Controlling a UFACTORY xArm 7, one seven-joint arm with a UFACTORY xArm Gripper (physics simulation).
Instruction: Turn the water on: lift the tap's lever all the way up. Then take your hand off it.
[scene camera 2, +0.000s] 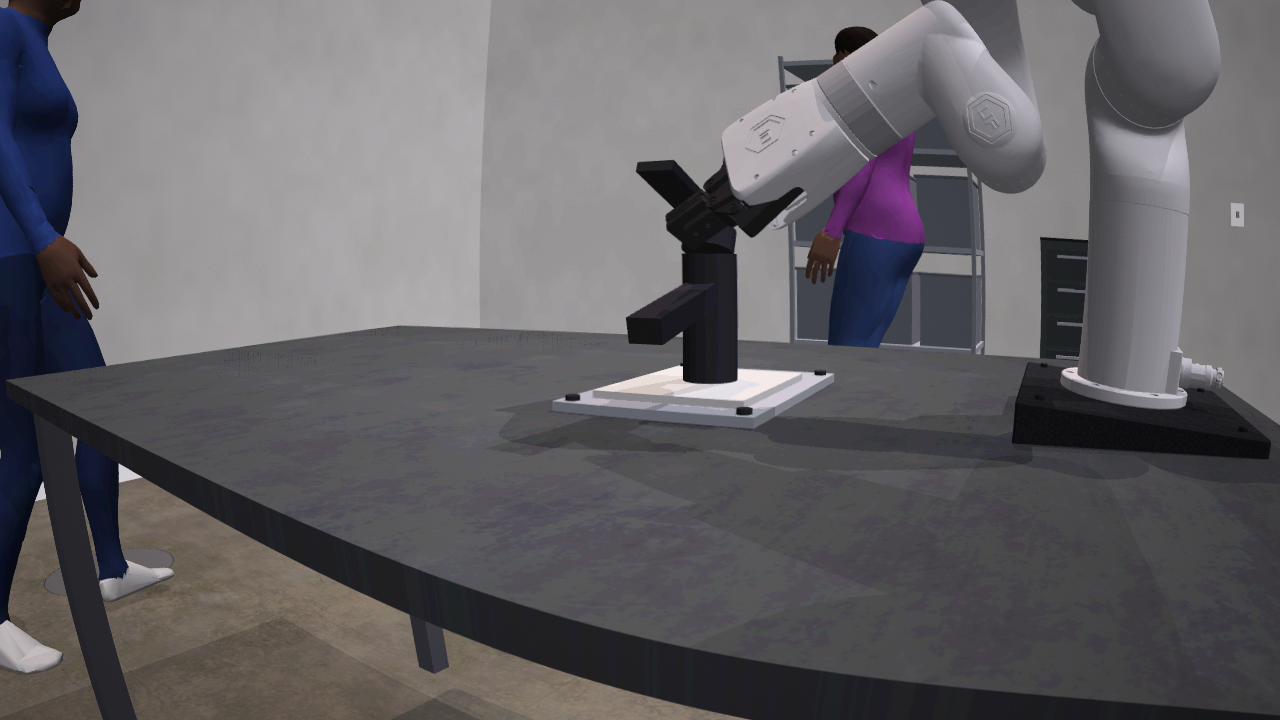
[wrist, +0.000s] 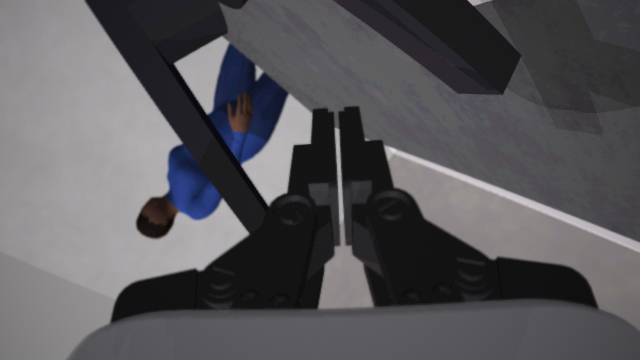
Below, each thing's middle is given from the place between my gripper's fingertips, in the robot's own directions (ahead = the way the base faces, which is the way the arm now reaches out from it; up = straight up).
Right now my hand is 2 cm short of the tap lever (scene camera 2: 667, 178), 4 cm to the left of it and 2 cm below it.
